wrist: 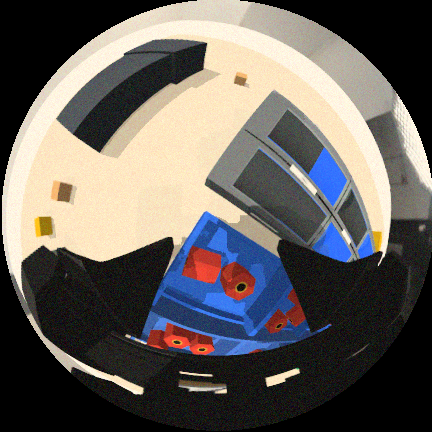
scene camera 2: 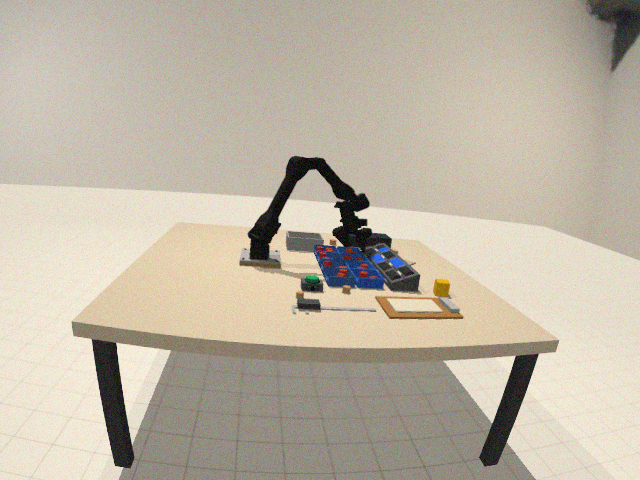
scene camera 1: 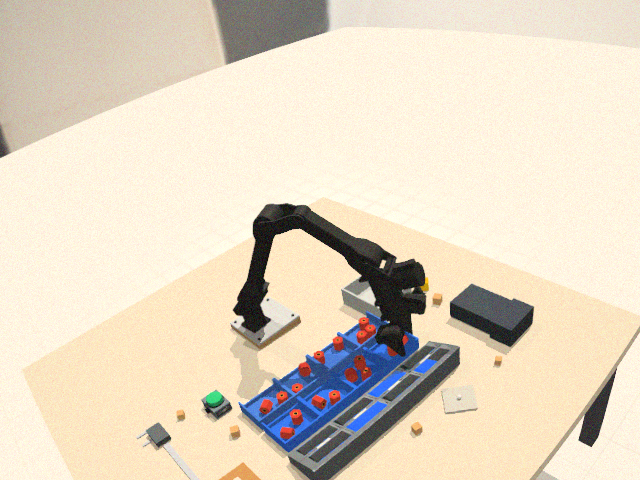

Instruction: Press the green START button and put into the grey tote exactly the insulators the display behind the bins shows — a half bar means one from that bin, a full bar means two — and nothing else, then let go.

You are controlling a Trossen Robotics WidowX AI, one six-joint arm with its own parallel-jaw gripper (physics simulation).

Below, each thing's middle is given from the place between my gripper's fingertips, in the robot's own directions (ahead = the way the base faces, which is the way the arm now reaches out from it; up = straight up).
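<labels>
The grey plate point(scene camera 1: 452, 404) is 20 cm ahead of my hand, 7 cm to the right of it and 2 cm below it. Then there's a dark box point(scene camera 1: 505, 320), and that's 21 cm to the left of my hand, 12 cm ahead of it and 1 cm above it. The grey tote point(scene camera 1: 359, 296) sits 12 cm to the left of my hand and 20 cm behind it. As for the display point(scene camera 1: 359, 441), my gripper's 19 cm to the left of it, 7 cm short of it and 1 cm below it.
</labels>
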